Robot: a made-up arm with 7 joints. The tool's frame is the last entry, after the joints.
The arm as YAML. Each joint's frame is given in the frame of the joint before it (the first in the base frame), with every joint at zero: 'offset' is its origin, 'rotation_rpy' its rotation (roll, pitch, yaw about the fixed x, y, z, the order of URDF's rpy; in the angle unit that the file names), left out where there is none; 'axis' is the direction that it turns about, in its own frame. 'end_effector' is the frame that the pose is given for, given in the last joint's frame.
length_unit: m
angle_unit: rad
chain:
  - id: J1
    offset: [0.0, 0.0, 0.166]
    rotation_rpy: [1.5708, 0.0, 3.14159]
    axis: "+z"
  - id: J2
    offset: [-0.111, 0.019, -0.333]
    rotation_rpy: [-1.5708, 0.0, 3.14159]
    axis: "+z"
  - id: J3
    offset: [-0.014, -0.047, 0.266]
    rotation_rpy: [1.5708, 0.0, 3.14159]
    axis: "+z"
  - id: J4
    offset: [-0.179, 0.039, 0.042]
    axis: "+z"
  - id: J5
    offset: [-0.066, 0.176, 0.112]
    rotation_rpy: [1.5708, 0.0, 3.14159]
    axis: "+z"
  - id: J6
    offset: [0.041, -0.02, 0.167]
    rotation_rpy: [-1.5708, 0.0, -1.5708]
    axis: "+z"
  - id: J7
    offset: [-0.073, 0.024, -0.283]
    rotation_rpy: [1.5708, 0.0, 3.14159]
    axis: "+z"
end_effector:
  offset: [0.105, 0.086, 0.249]
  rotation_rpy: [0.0, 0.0, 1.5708]
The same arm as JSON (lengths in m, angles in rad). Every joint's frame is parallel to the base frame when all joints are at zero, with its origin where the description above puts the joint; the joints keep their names.
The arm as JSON. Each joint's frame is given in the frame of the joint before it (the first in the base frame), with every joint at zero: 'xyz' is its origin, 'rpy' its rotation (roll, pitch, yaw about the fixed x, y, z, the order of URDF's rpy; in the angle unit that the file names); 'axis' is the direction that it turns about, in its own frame. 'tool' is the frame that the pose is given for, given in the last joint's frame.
{"units": {"length": "m", "angle": "rad"}, "joints": [{"name": "J1", "type": "revolute", "origin": {"xyz": [0.0, 0.0, 0.166], "rpy": [0.0, 0.0, 0.0]}, "axis": "+y"}, {"name": "J2", "type": "revolute", "origin": {"xyz": [0.111, -0.333, 0.019], "rpy": [0.0, 0.0, 0.0]}, "axis": "-z"}, {"name": "J3", "type": "revolute", "origin": {"xyz": [-0.014, 0.047, -0.266], "rpy": [0.0, 0.0, 0.0]}, "axis": "-y"}, {"name": "J4", "type": "revolute", "origin": {"xyz": [0.179, -0.042, -0.039], "rpy": [0.0, 0.0, 0.0]}, "axis": "-y"}, {"name": "J5", "type": "revolute", "origin": {"xyz": [0.066, -0.112, -0.176], "rpy": [0.0, 0.0, 0.0]}, "axis": "-z"}, {"name": "J6", "type": "revolute", "origin": {"xyz": [0.041, 0.02, -0.167], "rpy": [0.0, 0.0, 0.0]}, "axis": "+x"}, {"name": "J7", "type": "revolute", "origin": {"xyz": [-0.283, -0.073, 0.024], "rpy": [0.0, 0.0, 0.0]}, "axis": "+z"}], "tool": {"origin": {"xyz": [0.086, -0.105, 0.249], "rpy": [0.0, 0.0, 0.0]}}}
